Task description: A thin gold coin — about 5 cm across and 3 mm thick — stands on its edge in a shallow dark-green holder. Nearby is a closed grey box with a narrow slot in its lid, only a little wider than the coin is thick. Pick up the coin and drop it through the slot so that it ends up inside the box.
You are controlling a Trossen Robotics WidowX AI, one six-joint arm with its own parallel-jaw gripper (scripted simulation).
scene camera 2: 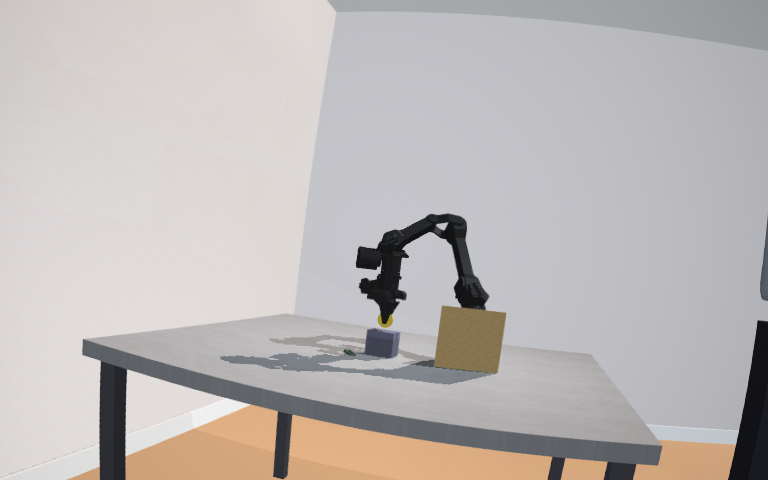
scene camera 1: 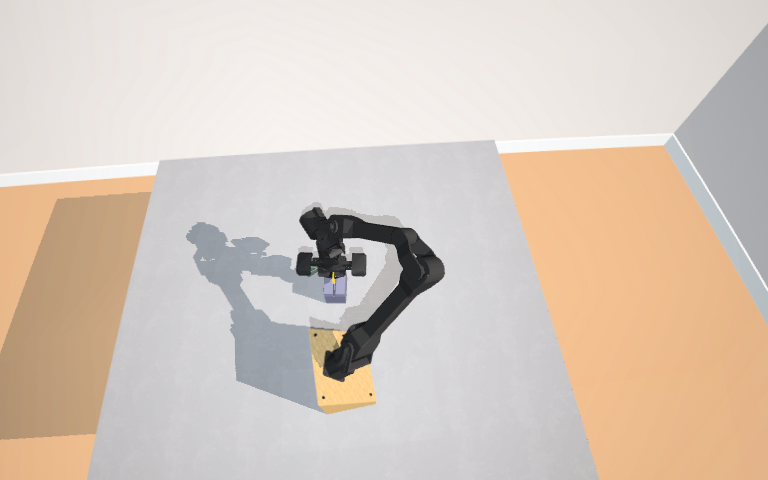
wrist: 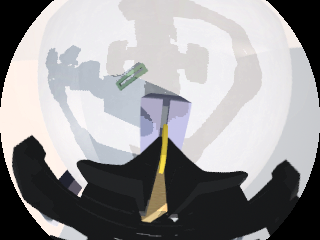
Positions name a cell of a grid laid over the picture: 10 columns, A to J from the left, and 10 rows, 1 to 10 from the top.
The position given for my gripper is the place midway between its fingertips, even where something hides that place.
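I find my gripper in the wrist view (F6), and I can see my gripper in scene camera 1 (E6) as well. My gripper is also visible to me in scene camera 2 (F7).
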